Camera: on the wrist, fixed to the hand. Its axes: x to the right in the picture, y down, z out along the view.
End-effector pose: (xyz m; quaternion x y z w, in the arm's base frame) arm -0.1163 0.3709 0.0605 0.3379 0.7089 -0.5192 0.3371
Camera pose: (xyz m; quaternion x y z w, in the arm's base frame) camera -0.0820 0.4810 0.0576 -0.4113 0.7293 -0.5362 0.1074
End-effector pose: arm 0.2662 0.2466 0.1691 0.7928 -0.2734 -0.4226 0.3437
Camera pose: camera 0.3440 0.2457 0.2542 0.5756 0.3323 -0.7464 0.0339
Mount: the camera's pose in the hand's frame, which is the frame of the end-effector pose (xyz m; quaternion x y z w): -0.0020 0.0555 -0.1011 -0.1735 -0.2250 -0.6630 0.6926
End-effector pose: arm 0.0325 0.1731 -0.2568 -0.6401 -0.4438 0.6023 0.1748
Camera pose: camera 0.1462 0.1727 -0.2761 -0.0439 -0.8756 0.3683 0.3095
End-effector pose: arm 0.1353 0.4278 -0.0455 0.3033 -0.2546 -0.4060 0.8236
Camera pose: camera 0.2301 0.4860 -0.0760 0.1446 -0.0901 -0.9397 0.2966
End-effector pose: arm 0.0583 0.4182 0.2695 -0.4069 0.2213 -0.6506 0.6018
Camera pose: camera 0.0112 0.3899 0.1681 0.6793 0.1390 0.7197 0.0353
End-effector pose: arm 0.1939 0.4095 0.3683 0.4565 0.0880 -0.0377 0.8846
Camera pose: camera 0.1878 0.5240 0.3557 0.0959 0.1711 -0.7000 0.6867
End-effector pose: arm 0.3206 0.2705 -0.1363 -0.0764 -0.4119 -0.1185 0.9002
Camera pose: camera 0.4078 0.3003 -0.2056 0.0373 -0.5179 -0.7332 0.4390
